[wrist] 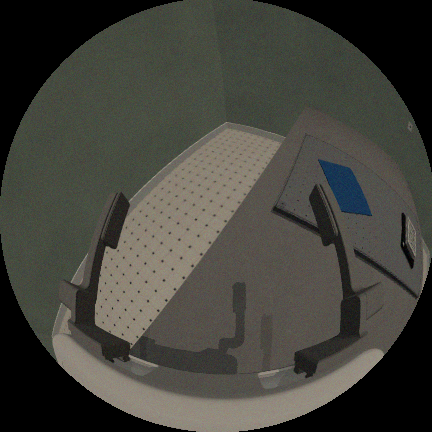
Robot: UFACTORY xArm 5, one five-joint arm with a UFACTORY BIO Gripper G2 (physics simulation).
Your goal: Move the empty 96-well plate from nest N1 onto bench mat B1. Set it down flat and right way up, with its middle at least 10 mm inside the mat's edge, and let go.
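Places are measured from the arm's base along level axes (x up, y left, z back), in centimetres.
Where they show: hand at its tool point: (213, 216).
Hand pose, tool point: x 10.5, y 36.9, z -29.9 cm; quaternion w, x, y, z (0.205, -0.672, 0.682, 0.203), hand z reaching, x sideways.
Things, the pixels of their top centre, and the offset from my tool point. "*": a spot on its surface instead. Level surfaces: height alone.
- 96-well plate at its top centre: (411, 235) dx -11.2, dy -50.7, dz -30.5 cm
- black nest at a spot on its surface: (406, 245) * dx -12.4, dy -46.0, dz -25.3 cm
- flat blue mat at its surface level: dx -13.6 cm
- grey perforated board at its surface level: dx -13.8 cm
- dark grey table at its surface level: dx -15.1 cm
The 96-well plate (411, 237) is small and pale, in a black nest (404, 246) at the far right of the wrist view; its wells are too small to make out singly. A flat blue mat (346, 186) lies on the grey board, up and to the left of the plate. My gripper (220, 217) is wide open, with nothing between its fingers. The right finger overlaps part of the grey board just below the mat in the view; the plate is outside the fingers, to the right. No label N1 or B1 can be read.
The grey perforated board (295, 182) has a dark front edge and stands on the dark grey table (270, 260). A pale panel (188, 202) with rows of holes runs along the left. Arm shadows fall on the table at the bottom. Green walls stand behind.
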